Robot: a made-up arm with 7 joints. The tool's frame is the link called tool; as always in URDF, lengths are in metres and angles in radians. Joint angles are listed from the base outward.
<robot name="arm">
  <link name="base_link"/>
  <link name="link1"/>
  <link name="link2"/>
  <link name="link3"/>
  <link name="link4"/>
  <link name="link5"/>
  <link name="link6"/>
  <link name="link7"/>
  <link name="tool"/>
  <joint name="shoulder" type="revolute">
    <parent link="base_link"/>
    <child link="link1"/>
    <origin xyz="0 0 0.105"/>
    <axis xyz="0 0 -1"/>
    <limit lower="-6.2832" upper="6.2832"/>
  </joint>
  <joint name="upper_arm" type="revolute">
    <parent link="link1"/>
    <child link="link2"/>
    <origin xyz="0 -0.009 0.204"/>
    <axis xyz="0 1 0"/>
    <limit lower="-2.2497" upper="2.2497"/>
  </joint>
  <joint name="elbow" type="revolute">
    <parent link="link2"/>
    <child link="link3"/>
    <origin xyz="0 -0.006 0.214"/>
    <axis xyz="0 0 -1"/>
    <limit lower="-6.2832" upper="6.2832"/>
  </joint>
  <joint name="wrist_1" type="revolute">
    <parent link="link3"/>
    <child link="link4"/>
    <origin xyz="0 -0.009 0.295"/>
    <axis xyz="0 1 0"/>
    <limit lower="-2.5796" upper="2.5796"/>
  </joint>
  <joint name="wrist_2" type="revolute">
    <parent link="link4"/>
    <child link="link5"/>
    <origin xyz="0 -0.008 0.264"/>
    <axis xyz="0 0 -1"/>
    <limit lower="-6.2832" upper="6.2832"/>
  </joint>
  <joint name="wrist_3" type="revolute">
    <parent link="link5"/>
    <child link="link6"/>
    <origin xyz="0 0 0.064"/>
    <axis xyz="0 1 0"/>
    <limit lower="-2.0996" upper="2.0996"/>
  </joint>
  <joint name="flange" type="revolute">
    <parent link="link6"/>
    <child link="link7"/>
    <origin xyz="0 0 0.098"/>
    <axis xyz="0 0 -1"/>
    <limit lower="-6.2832" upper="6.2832"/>
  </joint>
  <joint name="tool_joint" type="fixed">
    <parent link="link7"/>
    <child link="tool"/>
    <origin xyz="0 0 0" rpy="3.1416 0 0"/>
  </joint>
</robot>
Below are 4 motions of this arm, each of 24 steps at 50 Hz.
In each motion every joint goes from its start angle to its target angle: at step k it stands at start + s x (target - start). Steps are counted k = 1, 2, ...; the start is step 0. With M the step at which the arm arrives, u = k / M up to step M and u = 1 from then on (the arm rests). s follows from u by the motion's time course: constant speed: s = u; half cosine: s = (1 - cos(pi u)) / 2; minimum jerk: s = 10 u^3 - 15 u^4 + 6 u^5.
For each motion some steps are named. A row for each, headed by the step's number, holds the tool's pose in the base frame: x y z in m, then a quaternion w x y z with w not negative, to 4 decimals.
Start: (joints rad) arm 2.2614 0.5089 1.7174 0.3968 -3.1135 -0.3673 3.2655
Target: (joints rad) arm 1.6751 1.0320 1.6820 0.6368 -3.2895 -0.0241 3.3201
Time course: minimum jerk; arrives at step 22
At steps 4, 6, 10, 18, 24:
4: -0.4150 -0.1928 1.0916 0.3821 0.5052 0.7643 0.1206
6: -0.4286 -0.2368 1.0710 0.3787 0.4850 0.7734 0.1525
10: -0.4446 -0.3909 0.9901 0.3574 0.4131 0.7973 0.2568
18: -0.3527 -0.6565 0.8011 0.2808 0.2722 0.8141 0.4294
24: -0.3389 -0.6750 0.7837 0.2726 0.2605 0.8139 0.4421

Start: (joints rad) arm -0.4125 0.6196 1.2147 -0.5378 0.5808 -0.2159 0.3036
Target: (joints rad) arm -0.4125 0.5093 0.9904 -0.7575 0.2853 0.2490 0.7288
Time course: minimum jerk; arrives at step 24
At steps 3, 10, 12, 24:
3: 0.3123 0.3560 1.0636 0.3090 0.6754 -0.6206 0.2515
10: 0.2573 0.3364 1.0878 0.2362 0.6985 -0.6373 0.2240
12: 0.2325 0.3258 1.0970 0.2078 0.7072 -0.6431 0.2076
24: 0.1552 0.2872 1.1185 0.1421 0.7278 -0.6548 0.1460

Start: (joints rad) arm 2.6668 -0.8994 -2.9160 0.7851 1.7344 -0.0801 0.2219
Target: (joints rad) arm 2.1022 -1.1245 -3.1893 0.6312 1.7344 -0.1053 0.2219
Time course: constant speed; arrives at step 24
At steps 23, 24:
23: 0.4464 0.7530 0.4543 0.7714 0.5899 -0.2357 -0.0367
24: 0.4270 0.7663 0.4488 0.7723 0.5942 -0.2229 -0.0288

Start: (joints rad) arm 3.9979 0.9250 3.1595 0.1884 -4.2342 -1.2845 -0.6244
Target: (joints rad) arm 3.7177 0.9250 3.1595 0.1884 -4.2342 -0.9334 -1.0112
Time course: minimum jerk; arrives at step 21
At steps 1, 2, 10, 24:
1: -0.3416 0.5148 0.9088 0.4629 0.1761 -0.8532 0.1635
2: -0.3426 0.5143 0.9090 0.4620 0.1784 -0.8532 0.1637
10: -0.4163 0.4714 0.9178 0.4025 0.3371 -0.8315 0.1817
24: -0.4996 0.4032 0.9266 0.3285 0.5211 -0.7604 0.2059

